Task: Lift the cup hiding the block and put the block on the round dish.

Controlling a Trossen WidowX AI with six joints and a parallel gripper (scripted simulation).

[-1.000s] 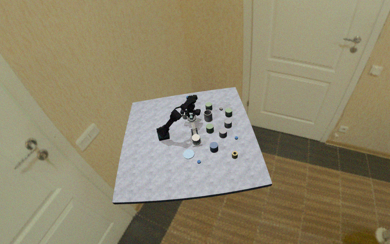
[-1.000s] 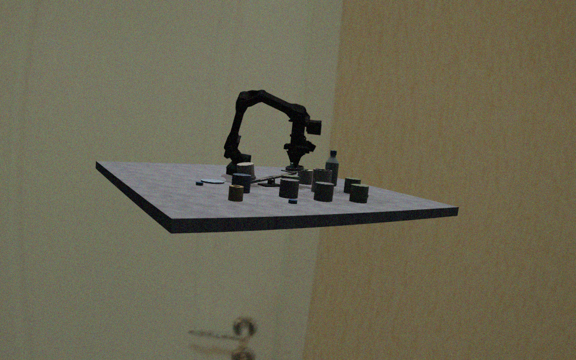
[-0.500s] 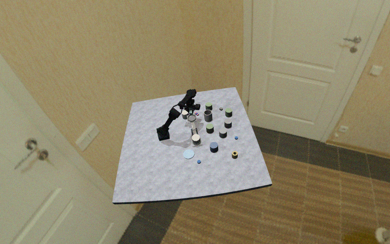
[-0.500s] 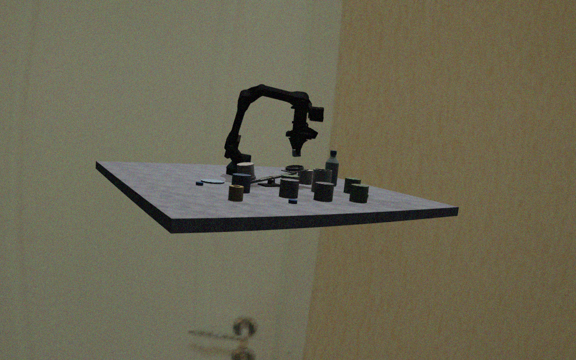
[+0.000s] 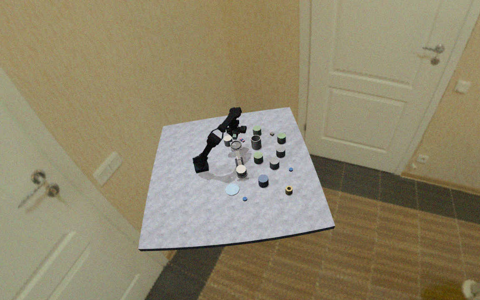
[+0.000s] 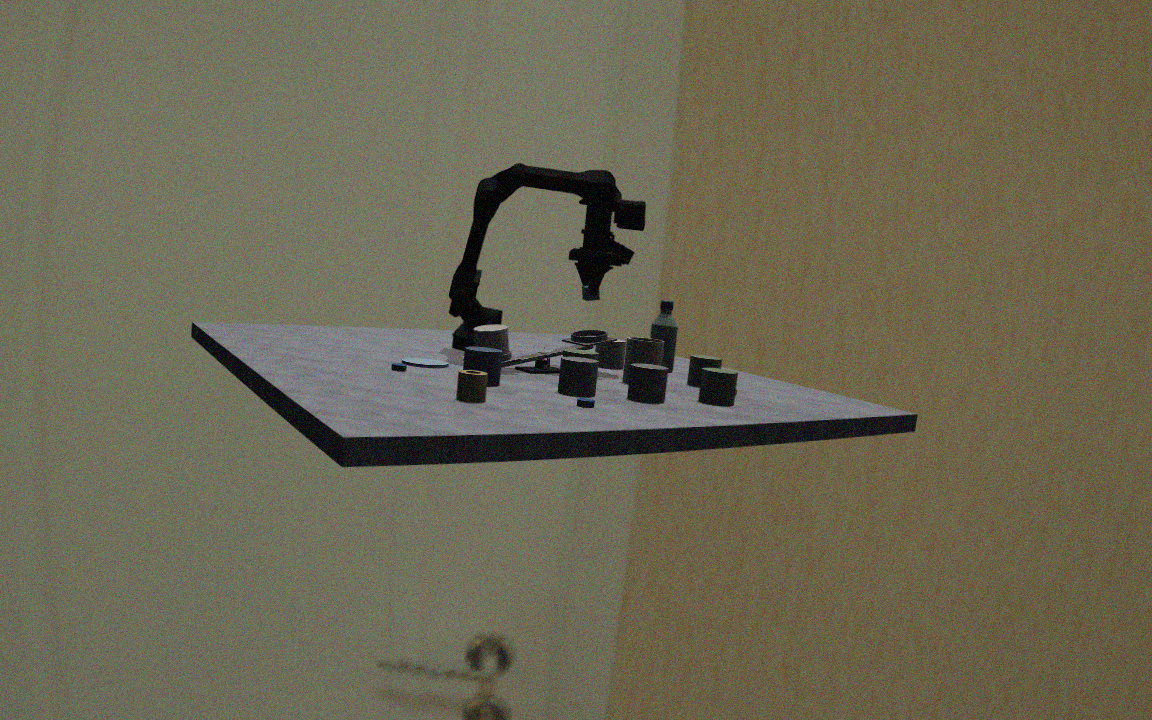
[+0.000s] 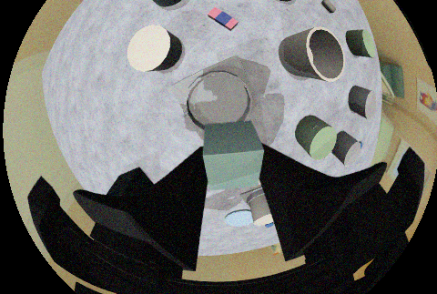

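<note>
The pale blue round dish lies 360 mm to the right of my gripper tip, 170 mm below it and 50 mm behind it. Also, from my gripper tip: balance beam 130 mm below, 110 mm to the right, 10 mm ahead; then greenish block 10 mm above.
</note>
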